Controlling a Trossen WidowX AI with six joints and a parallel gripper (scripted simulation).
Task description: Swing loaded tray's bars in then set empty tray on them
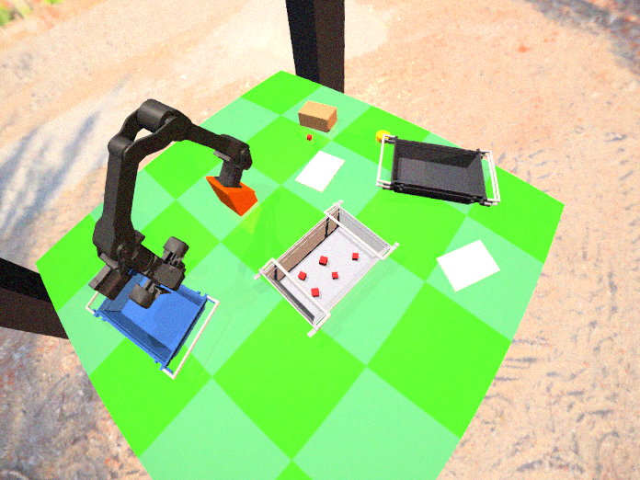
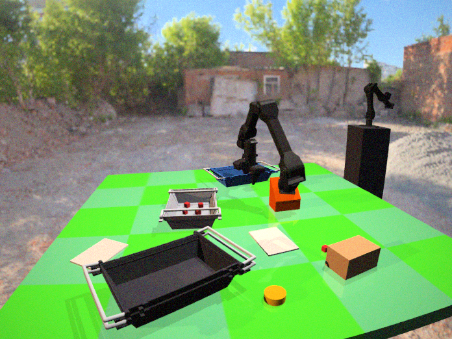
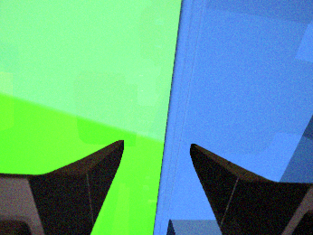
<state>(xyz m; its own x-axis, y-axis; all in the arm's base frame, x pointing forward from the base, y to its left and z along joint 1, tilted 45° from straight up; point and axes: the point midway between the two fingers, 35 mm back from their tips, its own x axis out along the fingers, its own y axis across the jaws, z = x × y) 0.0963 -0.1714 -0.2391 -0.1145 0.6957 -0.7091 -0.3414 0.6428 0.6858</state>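
My gripper tip is now 80 mm to the left of the blue tray, 30 mm below it and 30 mm short of it. Round my gripper tip: cardboard box: 720 mm to the left, 170 mm behind, 20 mm above; yellow disc: 810 mm to the left, 60 mm ahead.
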